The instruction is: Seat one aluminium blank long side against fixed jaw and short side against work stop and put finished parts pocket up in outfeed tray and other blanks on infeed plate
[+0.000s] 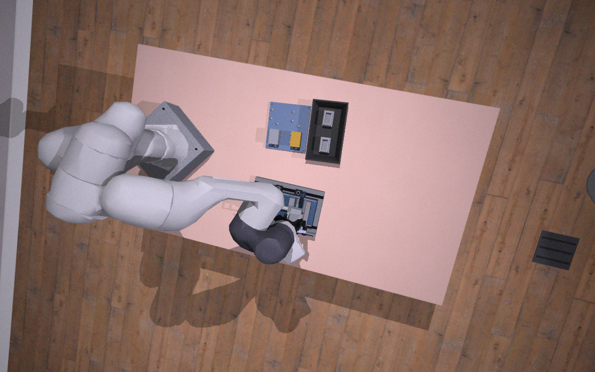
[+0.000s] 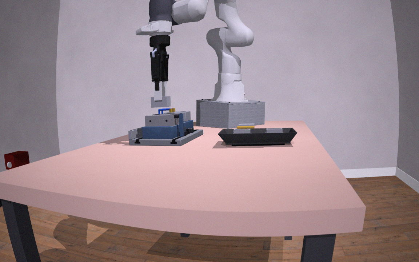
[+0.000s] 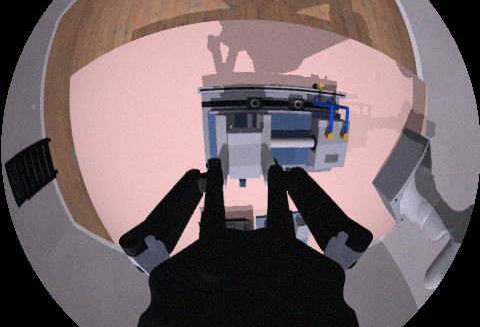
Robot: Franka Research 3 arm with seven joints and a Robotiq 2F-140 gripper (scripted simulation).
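Now: hand 7 cm past the vise, 1 cm to the right of it and 14 cm above it. Also, from my hand: cylinder: 16 cm behind, 1 cm to the left, 10 cm below; then brass blank: 8 cm behind, 28 cm to the left, 15 cm below; then aluminium blank: 4 cm below.
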